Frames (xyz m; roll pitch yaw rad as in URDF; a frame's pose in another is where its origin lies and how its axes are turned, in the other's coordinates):
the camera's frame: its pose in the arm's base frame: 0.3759 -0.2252 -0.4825 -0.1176 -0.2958 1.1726
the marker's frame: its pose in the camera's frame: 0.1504 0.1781 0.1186 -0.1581 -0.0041 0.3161
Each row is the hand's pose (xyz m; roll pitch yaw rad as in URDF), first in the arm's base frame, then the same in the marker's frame.
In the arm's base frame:
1: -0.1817 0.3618 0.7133 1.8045 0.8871 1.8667
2: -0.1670 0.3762 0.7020 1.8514 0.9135 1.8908
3: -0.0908 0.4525 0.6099 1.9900 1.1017 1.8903
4: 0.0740 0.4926 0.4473 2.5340 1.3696 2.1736
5: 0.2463 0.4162 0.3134 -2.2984 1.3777 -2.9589
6: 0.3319 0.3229 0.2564 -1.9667 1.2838 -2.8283
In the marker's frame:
1: 0.6232 0.0936 1.0354 2.4911 0.8586 0.9499
2: 0.6353 0.0862 1.0168 2.5523 0.8693 0.9937
3: 0.6919 0.0592 0.8896 2.8738 1.0024 1.2194
4: 0.7024 -0.0312 0.6729 -2.6658 1.0742 1.7609
5: 0.6078 -0.1565 0.5032 -2.0693 0.9478 2.0882
6: 0.5097 -0.2307 0.4388 -1.8466 0.8501 2.1112

